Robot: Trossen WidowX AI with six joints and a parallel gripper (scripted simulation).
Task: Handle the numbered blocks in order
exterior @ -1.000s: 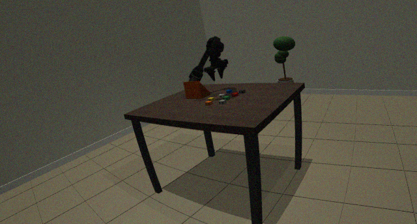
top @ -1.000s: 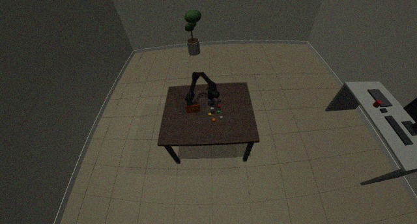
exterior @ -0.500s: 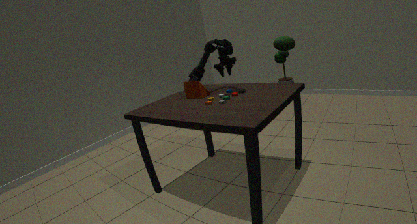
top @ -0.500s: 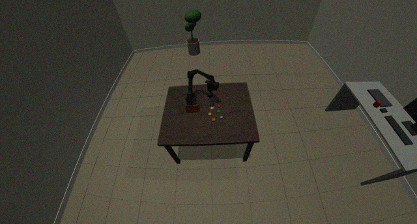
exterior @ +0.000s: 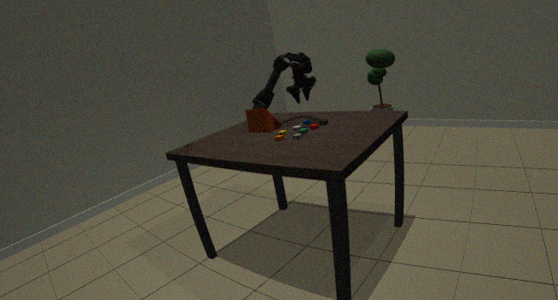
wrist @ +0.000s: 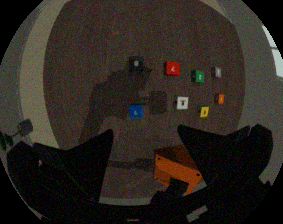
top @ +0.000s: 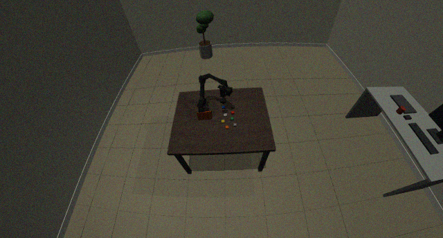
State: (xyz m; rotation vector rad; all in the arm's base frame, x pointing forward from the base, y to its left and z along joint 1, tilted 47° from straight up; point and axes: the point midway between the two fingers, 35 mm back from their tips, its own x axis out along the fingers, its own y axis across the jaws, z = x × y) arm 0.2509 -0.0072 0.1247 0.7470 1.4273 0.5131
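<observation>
My gripper tip is now 19 cm to the left of the yellow block, 11 cm above it and 4 cm past it. Round my gripper tip: blue block: 11 cm below, 1 cm to the left, 1 cm behind; then white block: 11 cm to the right, 11 cm below; then black block: 11 cm below, 11 cm ahead, 1 cm to the right.
</observation>
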